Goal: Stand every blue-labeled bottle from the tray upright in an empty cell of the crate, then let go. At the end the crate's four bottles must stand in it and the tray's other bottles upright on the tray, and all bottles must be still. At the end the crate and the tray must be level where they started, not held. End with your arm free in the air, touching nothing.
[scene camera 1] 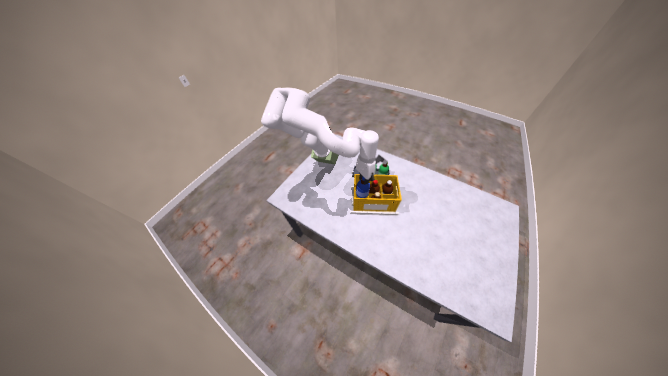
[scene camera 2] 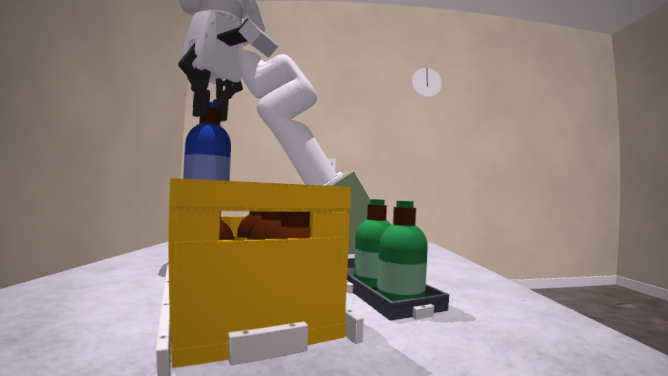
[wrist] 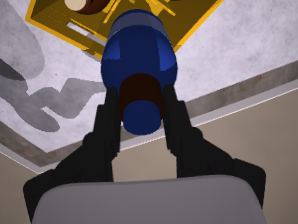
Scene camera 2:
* my gripper: 210, 118
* yellow crate: 216, 287
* dark tray: 393, 310
